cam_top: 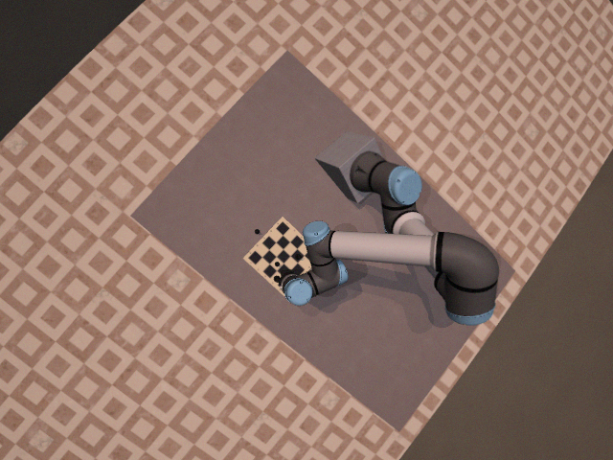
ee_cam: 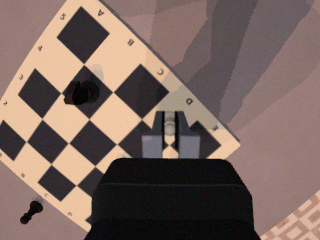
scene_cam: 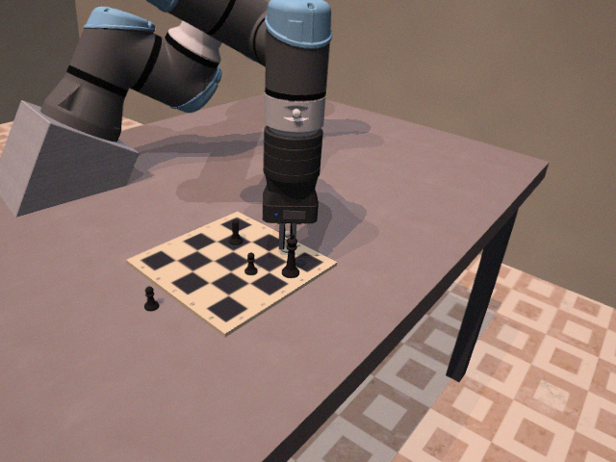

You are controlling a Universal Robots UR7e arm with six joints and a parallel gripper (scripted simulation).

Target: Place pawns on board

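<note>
Now: the white pawn 10 mm below my hand. The rest, counted from my hand: chessboard 80 mm to the right, 30 mm below, 30 mm behind; black king 50 mm ahead, 30 mm to the right.
</note>
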